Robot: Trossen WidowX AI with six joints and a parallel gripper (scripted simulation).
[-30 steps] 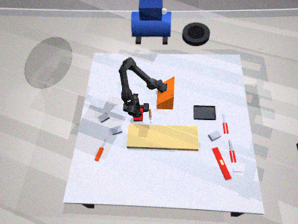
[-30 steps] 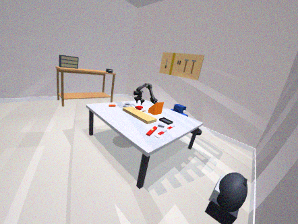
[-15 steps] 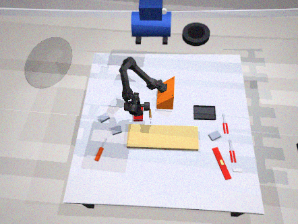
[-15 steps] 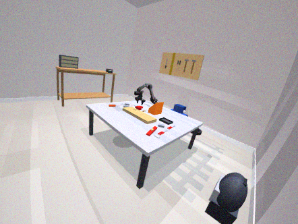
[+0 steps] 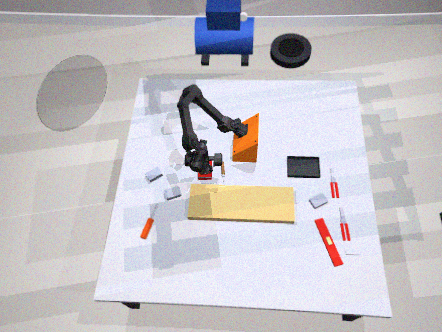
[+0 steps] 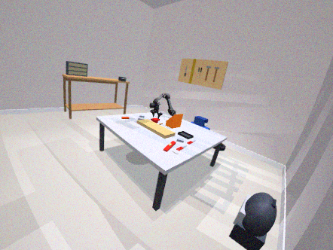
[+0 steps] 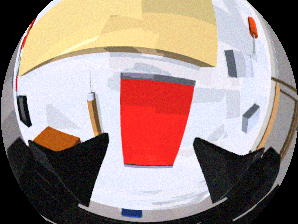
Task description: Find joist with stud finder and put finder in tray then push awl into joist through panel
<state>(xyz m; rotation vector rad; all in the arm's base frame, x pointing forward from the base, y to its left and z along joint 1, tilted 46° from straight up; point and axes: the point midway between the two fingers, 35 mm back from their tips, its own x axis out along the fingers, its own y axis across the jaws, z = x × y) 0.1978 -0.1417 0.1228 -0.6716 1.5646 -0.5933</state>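
Right now my gripper tip is 5 cm above the red stud finder and 1 cm past it. The rest, counted from my gripper tip: red level: 62 cm to the left, 33 cm ahead, 5 cm below; then black tray: 51 cm to the left, 6 cm behind, 5 cm below; then awl: 9 cm to the left, 6 cm below, 1 cm ahead.
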